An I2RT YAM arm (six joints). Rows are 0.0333 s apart.
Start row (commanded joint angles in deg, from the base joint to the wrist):
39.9 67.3 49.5 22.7 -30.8 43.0
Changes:
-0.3 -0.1 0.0 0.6 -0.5 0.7
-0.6 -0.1 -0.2 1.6 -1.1 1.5
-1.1 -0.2 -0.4 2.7 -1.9 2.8
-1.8 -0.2 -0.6 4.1 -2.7 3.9
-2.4 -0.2 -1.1 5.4 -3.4 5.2
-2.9 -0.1 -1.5 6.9 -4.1 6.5
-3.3 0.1 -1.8 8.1 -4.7 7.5
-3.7 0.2 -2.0 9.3 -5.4 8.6
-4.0 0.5 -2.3 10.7 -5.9 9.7
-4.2 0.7 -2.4 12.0 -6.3 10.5
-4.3 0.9 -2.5 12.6 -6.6 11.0
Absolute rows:
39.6 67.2 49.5 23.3 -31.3 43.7
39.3 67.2 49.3 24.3 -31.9 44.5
38.8 67.1 49.1 25.4 -32.7 45.8
38.1 67.1 48.9 26.8 -33.5 46.9
37.5 67.1 48.4 28.1 -34.2 48.2
37.0 67.2 48.0 29.6 -34.9 49.5
36.6 67.4 47.7 30.8 -35.5 50.5
36.2 67.5 47.5 32.0 -36.2 51.6
35.9 67.8 47.2 33.4 -36.7 52.7
35.7 68.0 47.1 34.7 -37.1 53.5
35.6 68.2 47.0 35.3 -37.4 54.0

